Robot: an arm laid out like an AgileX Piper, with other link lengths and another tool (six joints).
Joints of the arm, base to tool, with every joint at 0 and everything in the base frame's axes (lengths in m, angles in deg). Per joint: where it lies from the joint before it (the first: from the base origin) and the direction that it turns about. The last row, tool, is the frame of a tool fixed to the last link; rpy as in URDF.
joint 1: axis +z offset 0 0 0.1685
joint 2: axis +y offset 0 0 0
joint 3: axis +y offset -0.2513 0 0.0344
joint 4: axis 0.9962 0 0.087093 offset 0.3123 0 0.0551
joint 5: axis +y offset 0 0 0
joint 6: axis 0.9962 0 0.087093 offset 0.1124 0 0.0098
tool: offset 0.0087 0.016 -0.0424 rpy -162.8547 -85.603 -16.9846
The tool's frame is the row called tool.
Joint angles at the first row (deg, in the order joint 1, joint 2, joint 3, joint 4, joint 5, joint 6):
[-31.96, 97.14, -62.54, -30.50, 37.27, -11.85]
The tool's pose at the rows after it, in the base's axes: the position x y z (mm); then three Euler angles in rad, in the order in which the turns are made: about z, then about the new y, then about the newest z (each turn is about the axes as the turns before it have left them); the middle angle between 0 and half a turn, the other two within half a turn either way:
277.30 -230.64 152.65 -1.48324 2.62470 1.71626
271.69 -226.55 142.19 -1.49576 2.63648 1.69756
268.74 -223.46 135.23 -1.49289 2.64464 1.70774
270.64 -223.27 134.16 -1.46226 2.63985 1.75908
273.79 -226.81 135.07 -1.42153 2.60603 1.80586
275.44 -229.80 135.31 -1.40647 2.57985 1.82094
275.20 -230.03 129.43 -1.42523 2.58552 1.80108
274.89 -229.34 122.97 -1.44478 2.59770 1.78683
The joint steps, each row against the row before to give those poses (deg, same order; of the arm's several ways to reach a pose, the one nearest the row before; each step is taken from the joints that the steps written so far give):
[0.00, 0.00, 2.56, -2.04, -2.00, 2.62]
[0.00, 0.00, 2.08, -0.54, -1.22, 0.74]
[0.00, 0.00, 1.36, -0.40, -1.10, 1.26]
[0.00, 0.00, 0.15, -0.66, -1.03, 1.96]
[0.00, 0.00, 0.03, -3.26, -1.63, 3.18]
[0.00, 0.14, 0.00, -2.88, -0.90, 2.45]
[0.00, 0.98, 0.00, -0.66, -0.12, 0.69]
[0.00, 1.02, 0.00, -0.05, -0.07, 0.60]

